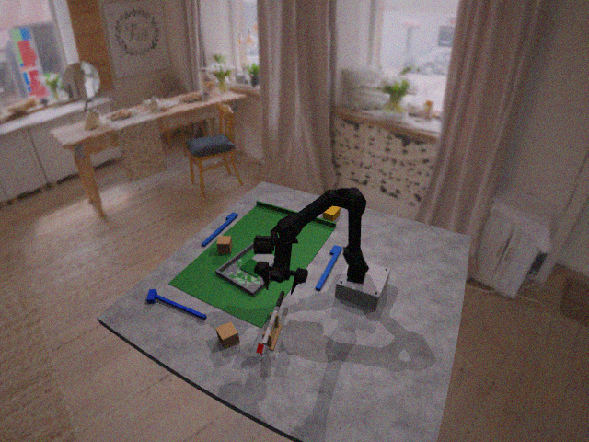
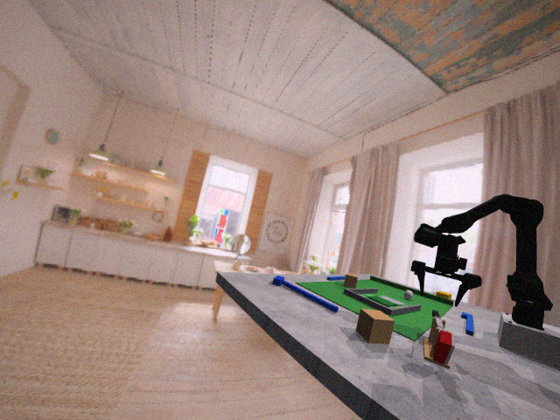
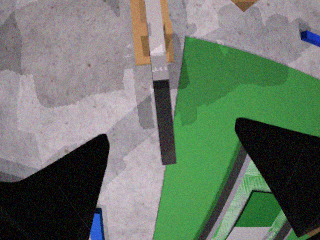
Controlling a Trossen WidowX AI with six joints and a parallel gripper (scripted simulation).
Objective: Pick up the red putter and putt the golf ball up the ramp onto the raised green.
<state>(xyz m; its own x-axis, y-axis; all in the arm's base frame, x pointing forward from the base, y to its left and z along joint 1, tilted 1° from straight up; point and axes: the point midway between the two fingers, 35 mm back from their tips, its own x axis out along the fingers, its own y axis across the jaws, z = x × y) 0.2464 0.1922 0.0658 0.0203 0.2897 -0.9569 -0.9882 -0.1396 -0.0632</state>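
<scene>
Now: gripper tip 110 mm to the right of the red putter, 50 mm above it and 20 mm past it. The rest, counted from my gripper tip: wooden stand (130 mm to the left, 70 mm below, 20 mm behind); blue hammer (400 mm ahead, 150 mm to the left, 90 mm below); white golf ball (410 mm to the right, 140 mm ahead, 80 mm below).
</scene>
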